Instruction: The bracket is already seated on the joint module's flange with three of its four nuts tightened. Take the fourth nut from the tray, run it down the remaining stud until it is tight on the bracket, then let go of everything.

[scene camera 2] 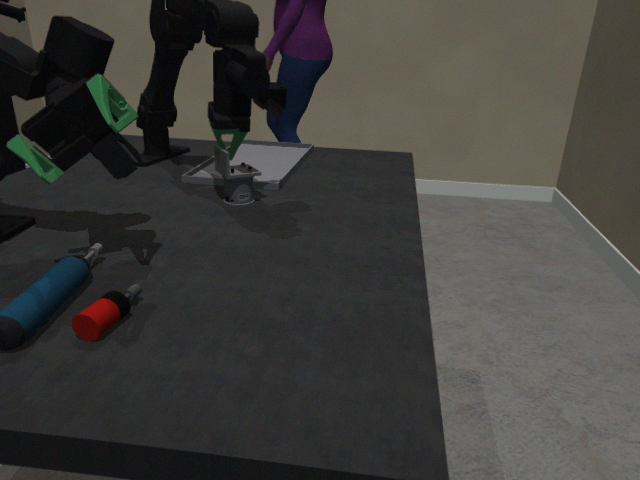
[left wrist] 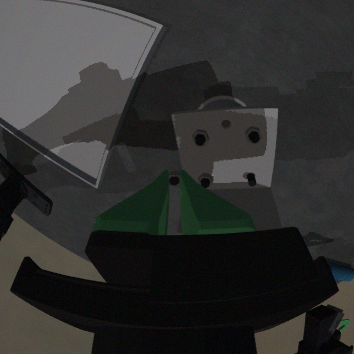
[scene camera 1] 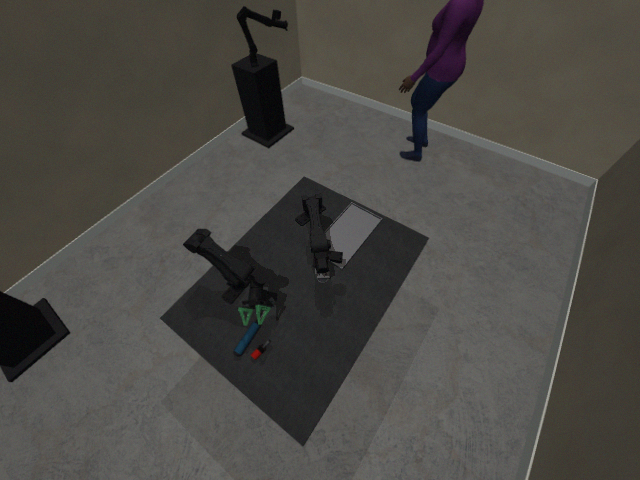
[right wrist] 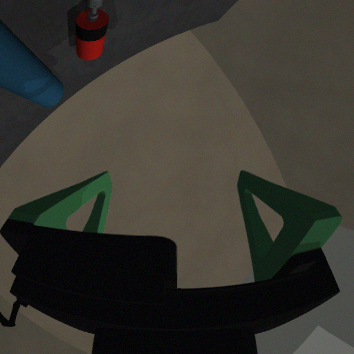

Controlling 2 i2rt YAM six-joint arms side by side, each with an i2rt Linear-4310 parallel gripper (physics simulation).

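Places are measured from the left arm's base along level axes (x ahead, y right, z down), in metres.
Pixels of known places: left gripper, fingertip midpoint: (left wrist: 174,177); right gripper, fingertip midpoint: (scene camera 2: 79,154) (scene camera 1: 252,325) (right wrist: 174,177); left arm's base at its link origin: (scene camera 2: 158,157) (left wrist: 20,181); right arm's base at its link origin: (scene camera 1: 239,286).
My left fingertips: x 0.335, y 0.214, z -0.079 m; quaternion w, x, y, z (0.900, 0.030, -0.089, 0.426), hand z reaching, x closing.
For each thing: its top centre in the pictures, then the offset to it from my left fingertips.
- joint module at its top centre: (scene camera 2: 237,165) dx +0.033, dy +0.020, dz +0.005 m
- remaining stud at its top centre: (left wrist: 251,182) dx +0.035, dy +0.045, dz +0.005 m
- small dark nut at its top centre: (left wrist: 173,181) dx +0.001, dy +0.000, dz -0.006 m
- shallow tray at its top centre: (left wrist: 5,68) (scene camera 2: 256,157) (scene camera 1: 347,232) dx -0.076, dy -0.271, dz +0.063 m
- blue tool at its top centre: (right wrist: 13,75) (scene camera 2: 55,270) (left wrist: 334,278) (scene camera 1: 250,330) dx +0.025, dy +0.465, dz +0.038 m
- red tool at its top centre: (right wrist: 99,32) (scene camera 2: 111,294) (scene camera 1: 260,348) dx +0.119, dy +0.478, dz +0.045 m
The grey bracket (scene camera 2: 222,162) (left wrist: 242,150) sits on the joint module (scene camera 2: 238,193), its upright plate standing. In the left wrist view, nuts sit on three studs (left wrist: 200,138) (left wrist: 254,135) (left wrist: 205,181); the remaining stud (left wrist: 251,178) at the lower right is bare. My left gripper (scene camera 2: 231,157) (left wrist: 174,177) is shut on a small dark nut (left wrist: 174,180) at its fingertips, seen just left of the bracket's lower nut. The nut's height above the bracket is unclear. My right gripper (scene camera 1: 253,323) (scene camera 2: 94,148) (right wrist: 174,177) is open and empty, away from the bracket.
The shallow tray (scene camera 1: 356,227) (scene camera 2: 281,155) (left wrist: 55,35) lies beside the module. A blue tool (scene camera 1: 246,339) (scene camera 2: 46,294) (right wrist: 30,75) and a red tool (scene camera 1: 256,352) (scene camera 2: 98,317) (right wrist: 90,45) lie near the right gripper. A person (scene camera 1: 439,67) (scene camera 2: 305,46) stands beyond the table.
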